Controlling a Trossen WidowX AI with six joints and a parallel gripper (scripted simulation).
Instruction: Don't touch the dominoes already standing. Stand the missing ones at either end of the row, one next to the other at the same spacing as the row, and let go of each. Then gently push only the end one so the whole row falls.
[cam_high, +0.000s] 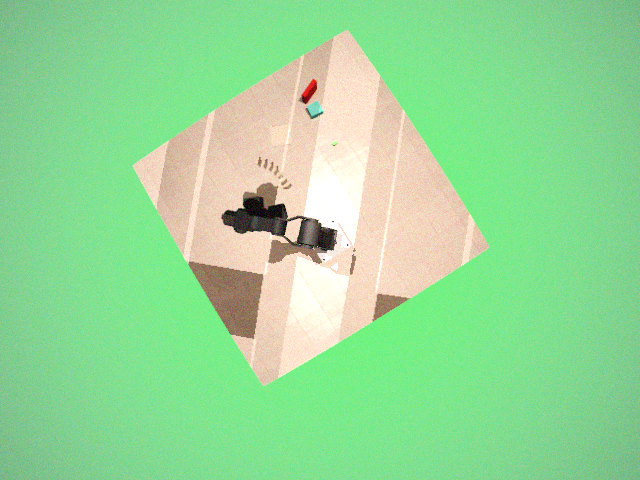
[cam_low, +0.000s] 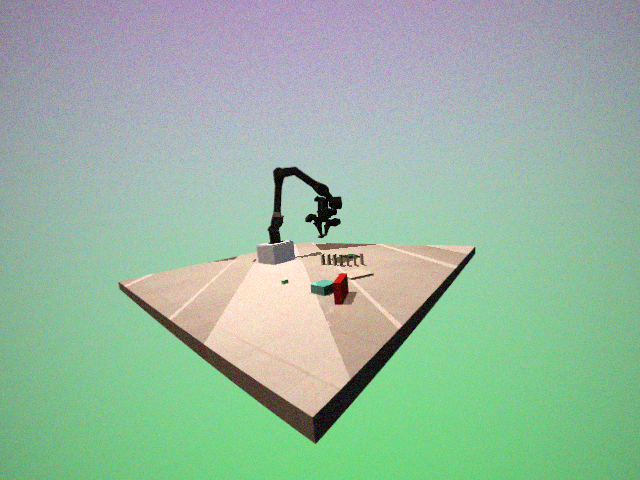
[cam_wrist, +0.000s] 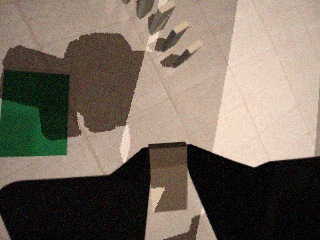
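My gripper tip is 120 mm above the flat green patch, 110 mm to the right of it and 70 mm short of it. The rest, counted from my gripper tip: tiny green piece 370 mm to the right, 220 mm ahead, 120 mm below; then teal block 410 mm ahead, 340 mm to the right, 110 mm below; then red block 500 mm ahead, 350 mm to the right, 90 mm below.
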